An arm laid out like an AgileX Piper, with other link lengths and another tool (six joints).
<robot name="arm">
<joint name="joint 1" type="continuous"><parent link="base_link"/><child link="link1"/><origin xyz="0 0 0.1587"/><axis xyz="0 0 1"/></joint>
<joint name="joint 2" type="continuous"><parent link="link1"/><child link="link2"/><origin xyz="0 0 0"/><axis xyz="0 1 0"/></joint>
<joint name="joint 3" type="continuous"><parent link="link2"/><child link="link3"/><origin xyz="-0.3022 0 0.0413"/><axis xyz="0 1 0"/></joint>
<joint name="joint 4" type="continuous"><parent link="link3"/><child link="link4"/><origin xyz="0.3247 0 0.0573"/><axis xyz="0.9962 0 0.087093"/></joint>
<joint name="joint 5" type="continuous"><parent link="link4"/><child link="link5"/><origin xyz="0 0 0"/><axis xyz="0 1 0"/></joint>
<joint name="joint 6" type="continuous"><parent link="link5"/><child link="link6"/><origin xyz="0.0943 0 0.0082"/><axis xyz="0.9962 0 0.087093"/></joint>
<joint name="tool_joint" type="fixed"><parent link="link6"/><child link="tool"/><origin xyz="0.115 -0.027 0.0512" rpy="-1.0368 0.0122 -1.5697"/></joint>
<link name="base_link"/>
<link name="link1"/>
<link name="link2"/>
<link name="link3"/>
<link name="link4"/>
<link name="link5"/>
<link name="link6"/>
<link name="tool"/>
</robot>
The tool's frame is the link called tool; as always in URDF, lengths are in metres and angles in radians. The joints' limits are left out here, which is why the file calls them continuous.
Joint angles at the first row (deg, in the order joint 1, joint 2, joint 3, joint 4, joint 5, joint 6):
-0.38, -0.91, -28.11, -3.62, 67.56, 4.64
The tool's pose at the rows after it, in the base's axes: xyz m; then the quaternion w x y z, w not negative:
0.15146, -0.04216, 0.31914, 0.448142, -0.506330, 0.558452, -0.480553
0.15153, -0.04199, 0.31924, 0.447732, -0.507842, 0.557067, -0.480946
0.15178, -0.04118, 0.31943, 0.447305, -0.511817, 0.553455, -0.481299
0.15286, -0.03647, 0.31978, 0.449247, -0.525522, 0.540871, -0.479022
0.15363, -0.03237, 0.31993, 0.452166, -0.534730, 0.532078, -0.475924
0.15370, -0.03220, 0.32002, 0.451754, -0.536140, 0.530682, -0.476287
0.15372, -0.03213, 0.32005, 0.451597, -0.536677, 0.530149, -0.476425
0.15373, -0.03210, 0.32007, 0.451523, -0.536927, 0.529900, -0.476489
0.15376, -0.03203, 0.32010, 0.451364, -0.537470, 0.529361, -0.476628
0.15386, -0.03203, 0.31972, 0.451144, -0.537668, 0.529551, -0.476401
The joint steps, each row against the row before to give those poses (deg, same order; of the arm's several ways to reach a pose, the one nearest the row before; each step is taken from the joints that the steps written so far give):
0.01, 0.00, 0.00, 0.00, 0.00, -0.79
0.00, 0.00, 0.00, 0.00, 0.00, -0.24
-0.01, 0.00, 0.00, 0.11, 0.00, -0.66
0.00, 0.00, 0.00, 0.98, 0.00, -2.34
0.00, 0.00, 0.00, 0.92, 0.00, -1.62
0.01, 0.00, 0.00, 0.00, 0.00, -0.24
-0.01, 0.00, 0.00, 0.00, 0.00, -0.09
0.00, 0.00, 0.00, 0.00, 0.00, -0.04
0.00, 0.00, 0.00, 0.01, 0.00, -0.10
0.00, 0.00, 0.05, 0.00, 0.00, 0.00

